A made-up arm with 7 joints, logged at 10 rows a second.
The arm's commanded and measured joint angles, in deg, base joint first. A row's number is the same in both.
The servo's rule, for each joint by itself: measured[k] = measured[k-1] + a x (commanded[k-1-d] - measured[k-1]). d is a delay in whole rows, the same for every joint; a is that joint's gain. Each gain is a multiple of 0.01, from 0.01 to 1. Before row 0 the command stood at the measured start. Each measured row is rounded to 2 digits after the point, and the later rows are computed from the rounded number. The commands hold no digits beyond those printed.
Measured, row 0: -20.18, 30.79, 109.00, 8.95, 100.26, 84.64, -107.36
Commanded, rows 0 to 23: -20.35, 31.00, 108.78, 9.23, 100.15, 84.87, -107.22; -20.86, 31.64, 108.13, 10.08, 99.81, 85.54, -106.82; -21.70, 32.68, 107.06, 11.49, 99.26, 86.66, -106.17; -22.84, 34.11, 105.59, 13.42, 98.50, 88.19, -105.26; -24.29, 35.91, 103.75, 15.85, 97.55, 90.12, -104.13; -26.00, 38.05, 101.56, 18.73, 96.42, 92.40, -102.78; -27.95, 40.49, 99.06, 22.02, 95.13, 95.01, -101.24; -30.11, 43.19, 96.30, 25.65, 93.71, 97.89, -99.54; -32.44, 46.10, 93.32, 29.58, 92.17, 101.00, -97.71; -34.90, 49.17, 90.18, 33.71, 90.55, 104.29, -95.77; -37.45, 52.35, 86.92, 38.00, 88.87, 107.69, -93.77; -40.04, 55.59, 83.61, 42.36, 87.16, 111.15, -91.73; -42.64, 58.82, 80.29, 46.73, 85.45, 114.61, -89.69; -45.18, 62.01, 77.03, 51.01, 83.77, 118.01, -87.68; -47.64, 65.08, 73.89, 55.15, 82.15, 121.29, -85.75; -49.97, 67.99, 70.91, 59.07, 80.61, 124.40, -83.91; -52.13, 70.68, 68.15, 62.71, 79.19, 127.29, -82.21; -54.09, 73.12, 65.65, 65.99, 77.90, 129.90, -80.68; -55.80, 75.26, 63.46, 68.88, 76.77, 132.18, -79.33; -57.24, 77.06, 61.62, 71.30, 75.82, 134.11, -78.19; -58.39, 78.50, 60.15, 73.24, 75.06, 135.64, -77.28; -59.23, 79.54, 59.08, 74.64, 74.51, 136.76, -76.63; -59.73, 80.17, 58.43, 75.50, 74.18, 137.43, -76.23; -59.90, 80.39, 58.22, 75.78, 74.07, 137.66, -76.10
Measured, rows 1 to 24: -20.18, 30.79, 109.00, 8.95, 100.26, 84.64, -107.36; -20.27, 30.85, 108.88, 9.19, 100.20, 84.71, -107.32; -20.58, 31.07, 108.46, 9.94, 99.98, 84.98, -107.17; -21.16, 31.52, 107.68, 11.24, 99.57, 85.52, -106.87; -22.03, 32.25, 106.51, 13.07, 98.96, 86.37, -106.39; -23.21, 33.27, 104.96, 15.41, 98.16, 87.57, -105.71; -24.66, 34.61, 103.06, 18.20, 97.17, 89.12, -104.83; -26.37, 36.26, 100.82, 21.41, 96.01, 91.00, -103.75; -28.31, 38.20, 98.29, 24.97, 94.70, 93.20, -102.49; -30.46, 40.41, 95.51, 28.84, 93.26, 95.70, -101.06; -32.77, 42.86, 92.53, 32.93, 91.72, 98.45, -99.47; -35.20, 45.52, 89.39, 37.19, 90.10, 101.41, -97.76; -37.72, 48.34, 86.15, 41.53, 88.42, 104.53, -95.95; -40.28, 51.27, 82.87, 45.90, 86.73, 107.76, -94.07; -42.83, 54.28, 79.60, 50.19, 85.04, 111.04, -92.15; -45.33, 57.30, 76.40, 54.36, 83.39, 114.32, -90.23; -47.74, 60.29, 73.33, 58.32, 81.81, 117.55, -88.33; -50.02, 63.20, 70.43, 62.01, 80.32, 120.67, -86.49; -52.14, 65.98, 67.75, 65.35, 78.94, 123.62, -84.75; -54.04, 68.58, 65.35, 68.32, 77.70, 126.36, -83.12; -55.70, 70.95, 63.26, 70.82, 76.63, 128.84, -81.64; -57.10, 73.06, 61.52, 72.85, 75.74, 131.02, -80.33; -58.21, 74.87, 60.15, 74.35, 75.04, 132.86, -79.22; -59.00, 76.35, 59.19, 75.32, 74.55, 134.32, -78.32
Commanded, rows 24 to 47: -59.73, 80.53, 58.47, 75.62, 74.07, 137.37, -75.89; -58.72, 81.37, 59.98, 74.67, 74.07, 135.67, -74.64; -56.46, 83.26, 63.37, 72.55, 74.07, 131.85, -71.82; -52.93, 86.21, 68.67, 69.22, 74.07, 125.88, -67.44; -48.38, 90.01, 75.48, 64.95, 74.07, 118.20, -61.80; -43.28, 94.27, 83.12, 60.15, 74.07, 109.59, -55.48; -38.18, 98.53, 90.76, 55.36, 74.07, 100.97, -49.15; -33.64, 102.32, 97.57, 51.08, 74.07, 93.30, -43.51; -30.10, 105.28, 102.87, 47.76, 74.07, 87.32, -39.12; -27.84, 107.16, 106.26, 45.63, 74.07, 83.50, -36.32; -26.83, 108.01, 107.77, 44.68, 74.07, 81.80, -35.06; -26.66, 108.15, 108.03, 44.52, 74.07, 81.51, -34.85; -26.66, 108.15, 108.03, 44.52, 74.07, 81.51, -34.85; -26.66, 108.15, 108.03, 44.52, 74.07, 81.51, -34.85; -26.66, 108.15, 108.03, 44.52, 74.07, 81.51, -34.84; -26.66, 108.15, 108.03, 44.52, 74.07, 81.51, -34.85; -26.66, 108.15, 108.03, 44.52, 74.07, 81.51, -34.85; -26.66, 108.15, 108.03, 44.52, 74.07, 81.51, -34.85; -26.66, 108.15, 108.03, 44.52, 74.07, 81.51, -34.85; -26.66, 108.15, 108.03, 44.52, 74.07, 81.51, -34.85; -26.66, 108.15, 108.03, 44.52, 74.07, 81.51, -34.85; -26.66, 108.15, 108.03, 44.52, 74.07, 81.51, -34.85; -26.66, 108.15, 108.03, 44.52, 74.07, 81.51, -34.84; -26.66, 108.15, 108.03, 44.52, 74.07, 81.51, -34.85
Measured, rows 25 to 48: -59.47, 77.48, 58.65, 75.71, 74.28, 135.39, -77.65; -59.61, 78.33, 58.55, 75.63, 74.16, 136.02, -77.12; -59.15, 79.18, 59.35, 74.82, 74.11, 135.91, -76.38; -57.75, 80.32, 61.60, 72.91, 74.09, 134.61, -75.01; -55.24, 81.97, 65.56, 69.81, 74.08, 131.82, -72.74; -51.67, 84.22, 71.12, 65.73, 74.07, 127.46, -69.46; -47.31, 87.03, 77.84, 61.04, 74.07, 121.74, -65.27; -42.56, 90.25, 85.08, 56.27, 74.07, 115.09, -60.43; -37.92, 93.63, 92.07, 51.91, 74.07, 108.12, -55.35; -33.85, 96.89, 98.12, 48.42, 74.07, 101.46, -50.48; -30.72, 99.77, 102.68, 46.08, 74.07, 95.71, -46.23; -28.70, 102.08, 105.53, 44.90, 74.07, 91.26, -42.88; -27.64, 103.78, 106.93, 44.58, 74.07, 88.14, -40.47; -27.13, 105.00, 107.55, 44.53, 74.07, 86.02, -38.78; -26.89, 105.88, 107.82, 44.52, 74.07, 84.58, -37.60; -26.77, 106.52, 107.94, 44.52, 74.07, 83.60, -36.77; -26.71, 106.98, 107.99, 44.52, 74.07, 82.93, -36.19; -26.68, 107.31, 108.01, 44.52, 74.07, 82.48, -35.79; -26.67, 107.55, 108.02, 44.52, 74.07, 82.17, -35.51; -26.66, 107.72, 108.03, 44.52, 74.07, 81.96, -35.31; -26.66, 107.84, 108.03, 44.52, 74.07, 81.82, -35.17; -26.66, 107.93, 108.03, 44.52, 74.07, 81.72, -35.07; -26.66, 107.99, 108.03, 44.52, 74.07, 81.65, -35.00; -26.66, 108.03, 108.03, 44.52, 74.07, 81.61, -34.95
